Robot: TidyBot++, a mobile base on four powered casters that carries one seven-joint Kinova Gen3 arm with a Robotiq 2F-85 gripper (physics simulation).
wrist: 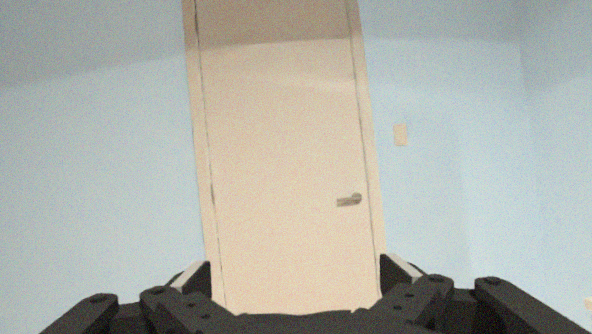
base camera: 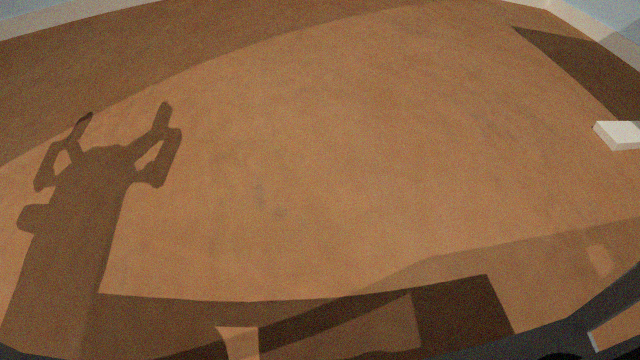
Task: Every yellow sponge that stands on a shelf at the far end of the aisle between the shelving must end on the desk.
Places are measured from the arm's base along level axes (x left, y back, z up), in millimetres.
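Pixels of known places: gripper, fingertip midpoint: (wrist: 296,276).
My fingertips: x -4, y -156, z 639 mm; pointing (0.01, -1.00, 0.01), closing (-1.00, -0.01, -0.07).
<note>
For each thing: its top centre in the pictures, then the offset to it from my fingertips. "pt": a spot on its surface instead. Level surfaces: height alone.
- lever handle at a spot on its surface: (wrist: 349,200) pt dx -274, dy -1317, dz -116 mm
- switch plate at its top centre: (wrist: 399,123) dx -595, dy -1406, dz +242 mm
- brown floor at its surface level: dz -1035 mm
My gripper (wrist: 296,276) is open and empty at the bottom of the wrist view, its two fingers wide apart in front of a door. Its shadow falls on the floor at the left of the base camera view. No yellow sponge and no shelving show in either view. A white foot (base camera: 620,134), which looks like part of the desk's leg, shows at the right edge of the base camera view. The desk top does not show.
A cream door (wrist: 285,150) with a lever handle (wrist: 349,200) stands in a light blue wall (wrist: 100,175). A switch plate (wrist: 400,135) is right of it. The brown floor (base camera: 350,150) carries several shadows. A room corner shows at the upper right of the base camera view.
</note>
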